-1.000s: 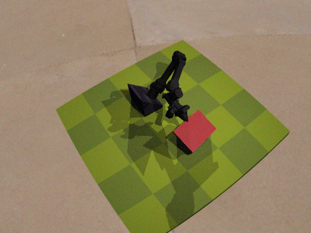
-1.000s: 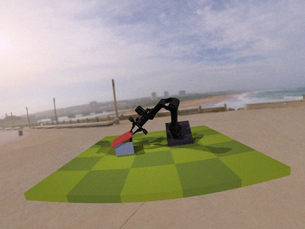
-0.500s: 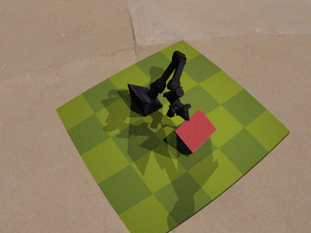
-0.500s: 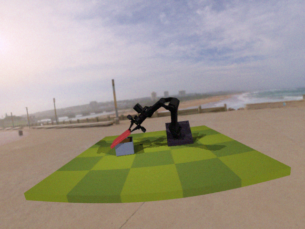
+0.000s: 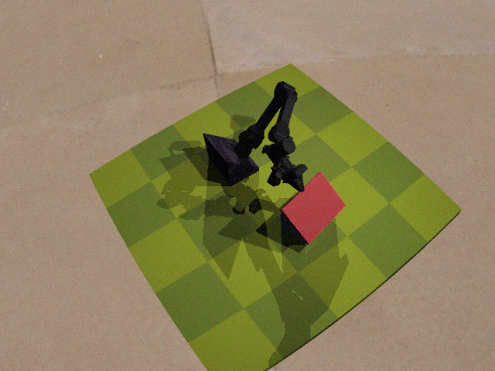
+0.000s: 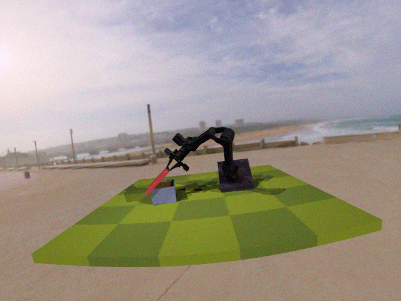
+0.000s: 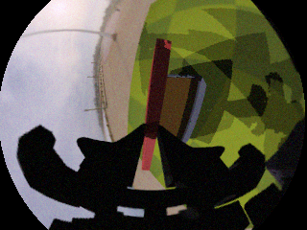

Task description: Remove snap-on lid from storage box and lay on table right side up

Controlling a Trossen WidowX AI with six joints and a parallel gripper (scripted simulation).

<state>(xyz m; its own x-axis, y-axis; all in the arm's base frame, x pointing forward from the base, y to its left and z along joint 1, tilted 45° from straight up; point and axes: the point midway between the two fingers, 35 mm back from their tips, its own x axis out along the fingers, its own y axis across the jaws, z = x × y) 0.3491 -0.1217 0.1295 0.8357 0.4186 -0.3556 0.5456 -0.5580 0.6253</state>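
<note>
The red lid is 7 cm ahead of my gripper tip, 5 cm below it and 1 cm to the left of it. Round my gripper tip: grey-blue storage box 13 cm below, 4 cm ahead.
</note>
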